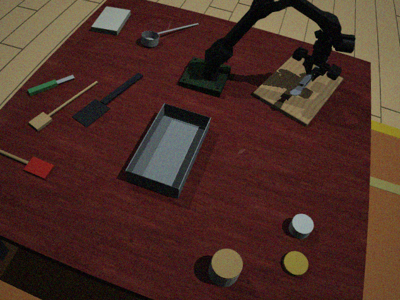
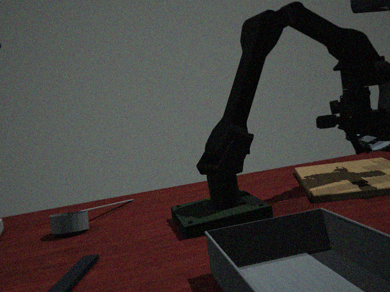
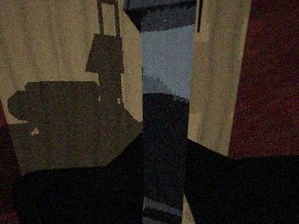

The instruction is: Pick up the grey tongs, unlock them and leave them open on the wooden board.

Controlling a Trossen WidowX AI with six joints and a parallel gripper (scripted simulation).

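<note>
Right now the wooden board is 10 mm behind my gripper tip, 30 mm to the right of it and 50 mm below it. Also, from my gripper tip: grey block (60 mm behind, 910 mm to the right, 50 mm below); then black spatula (390 mm ahead, 670 mm to the right, 60 mm below); then roasting tin (510 mm ahead, 370 mm to the right, 30 mm below).
</note>
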